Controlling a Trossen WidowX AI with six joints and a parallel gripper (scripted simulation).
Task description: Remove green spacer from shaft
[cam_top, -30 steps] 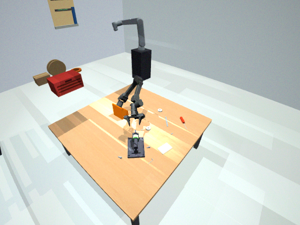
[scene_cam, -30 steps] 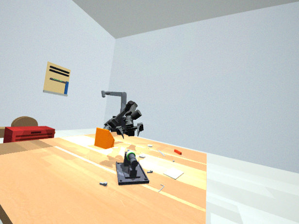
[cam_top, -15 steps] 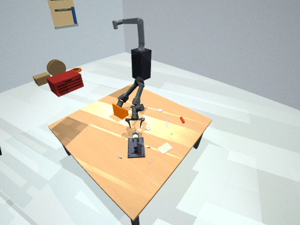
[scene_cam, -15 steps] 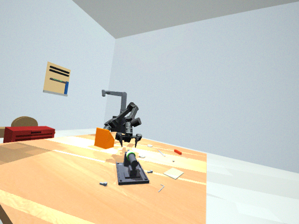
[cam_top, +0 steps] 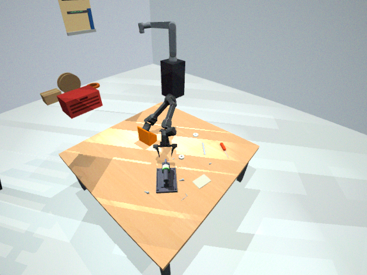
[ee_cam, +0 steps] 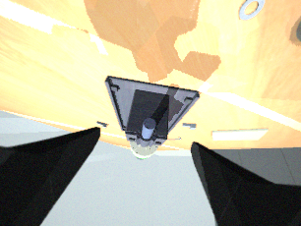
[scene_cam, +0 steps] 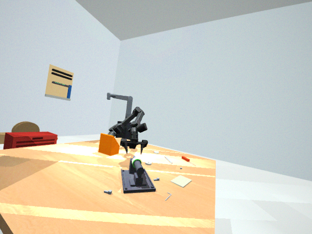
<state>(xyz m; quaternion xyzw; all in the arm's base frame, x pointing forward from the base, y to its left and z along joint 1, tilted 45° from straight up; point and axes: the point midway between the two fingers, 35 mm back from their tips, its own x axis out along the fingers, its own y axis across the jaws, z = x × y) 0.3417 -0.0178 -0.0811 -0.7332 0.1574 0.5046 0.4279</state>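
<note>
The grey-blue shaft is 7 cm ahead of my gripper tip, 6 cm to the right of it and 2 cm below it. Round my gripper tip: grey plate: 31 cm ahead, 9 cm below, 8 cm to the left; then white disc: 48 cm to the left, 9 cm below, 9 cm behind; then green spacer: 9 cm ahead, 8 cm to the right, 2 cm below.
</note>
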